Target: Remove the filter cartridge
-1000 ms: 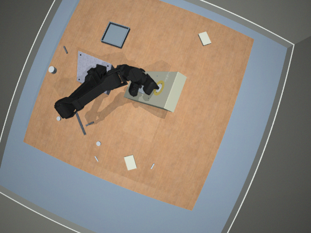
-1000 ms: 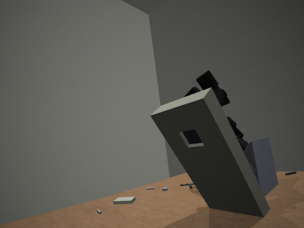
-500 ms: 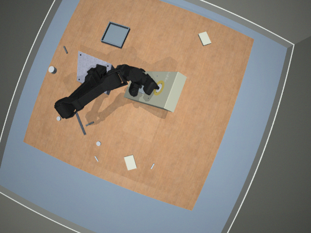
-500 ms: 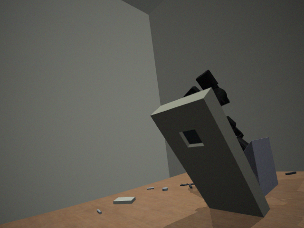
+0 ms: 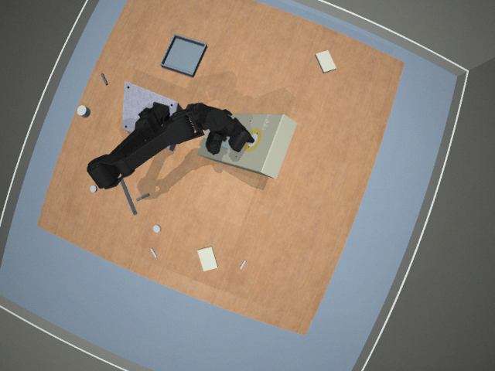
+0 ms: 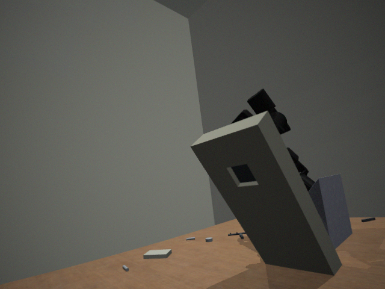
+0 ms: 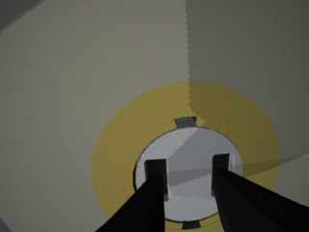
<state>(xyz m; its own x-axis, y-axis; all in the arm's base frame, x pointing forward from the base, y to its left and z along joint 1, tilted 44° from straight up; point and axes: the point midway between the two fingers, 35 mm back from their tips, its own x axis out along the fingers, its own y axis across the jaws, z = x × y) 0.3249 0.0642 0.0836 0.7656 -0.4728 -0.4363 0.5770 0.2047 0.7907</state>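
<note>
Right now my gripper tip is 10 mm short of the round white filter cartridge and 10 mm above it. Round my gripper tip: grey-blue tray 400 mm behind, 300 mm to the left, 280 mm below.
</note>
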